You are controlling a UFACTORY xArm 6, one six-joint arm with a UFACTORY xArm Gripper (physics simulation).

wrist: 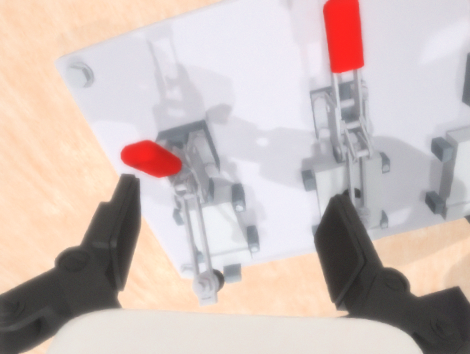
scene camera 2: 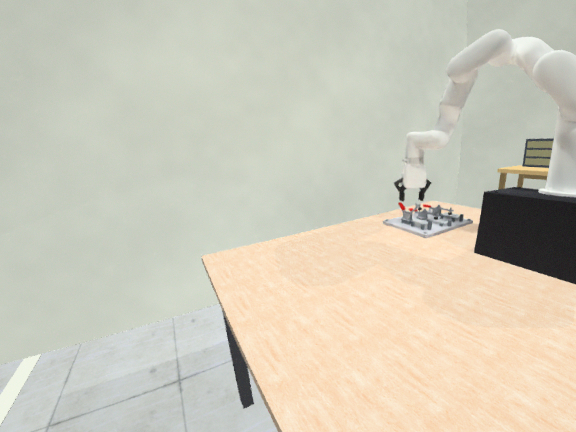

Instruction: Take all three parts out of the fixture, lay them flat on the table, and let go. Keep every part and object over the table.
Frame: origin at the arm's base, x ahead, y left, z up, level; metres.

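Seen in the pictures: gripper, fingertip midpoint: [wrist: 234, 208] [scene camera 2: 411, 200]; arm's base at its link origin: [scene camera 2: 563, 194].
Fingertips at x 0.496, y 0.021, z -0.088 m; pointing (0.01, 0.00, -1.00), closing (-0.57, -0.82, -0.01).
Pixels of each thing's middle, then the offset from my fingertips to it. "*": a spot on its surface instead. Level surfaces: height alone.
- fixture at the middle of its body: [wrist: 338, 140] [scene camera 2: 427, 222] dx -0.058, dy -0.064, dz -0.103 m
- grey part at the middle of its body: [wrist: 218, 230] [scene camera 2: 421, 223] dx -0.078, dy +0.052, dz -0.079 m
- clamp's red handle at a spot on its surface: [wrist: 150, 158] * dx +0.035, dy +0.024, dz -0.011 m
- second part at the middle of its body: [wrist: 349, 205] [scene camera 2: 438, 220] dx -0.109, dy -0.054, dz -0.084 m
- third part at a spot on its surface: [wrist: 459, 172] * dx -0.109, dy -0.141, dz -0.074 m
- wooden table at its surface level: dz -0.110 m
- bolt head at a spot on its surface: [wrist: 80, 74] * dx +0.076, dy +0.069, dz -0.088 m
The fixture [scene camera 2: 397, 224] [wrist: 250, 65] is a pale plate with toggle clamps at the table's far end. In the wrist view, one grey part [wrist: 225, 225] sits between dark posts under the left clamp's arm; this clamp's red handle [wrist: 150, 158] looks foreshortened. A second part [wrist: 327, 182] sits under the middle clamp, whose red handle [wrist: 343, 36] points up the view. A third part [wrist: 459, 172] shows partly at the right edge. My gripper [scene camera 2: 411, 200] [wrist: 234, 208] is open and empty, above the fixture, its fingers on either side of the left clamp in the wrist view.
The wooden table [scene camera 2: 350, 310] stretches toward the camera from the fixture. Its far edge runs close behind the fixture. The black robot base block [scene camera 2: 525, 230] stands at the right. A small yellow table [scene camera 2: 515, 170] stands behind it. A bolt head [wrist: 80, 74] sits at the plate's corner.
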